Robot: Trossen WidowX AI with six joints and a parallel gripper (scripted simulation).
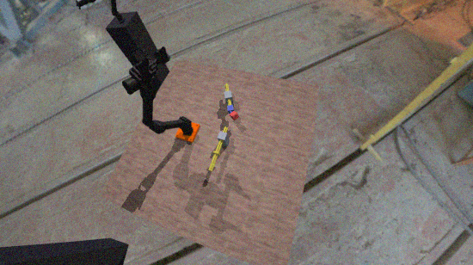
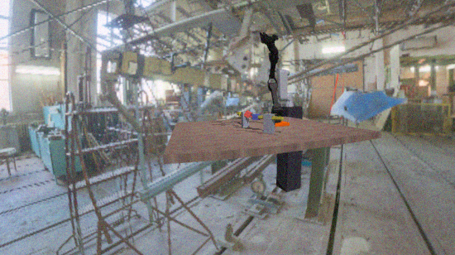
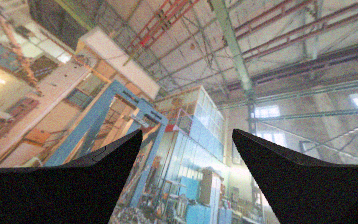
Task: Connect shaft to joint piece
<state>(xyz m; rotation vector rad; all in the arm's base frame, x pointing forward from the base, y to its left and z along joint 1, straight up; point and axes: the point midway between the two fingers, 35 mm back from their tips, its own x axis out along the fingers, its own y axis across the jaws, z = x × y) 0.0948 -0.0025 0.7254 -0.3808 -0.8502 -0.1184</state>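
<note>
The red joint piece lies 66 cm below my gripper tip, 21 cm ahead of it and 12 cm to the left of it.
</note>
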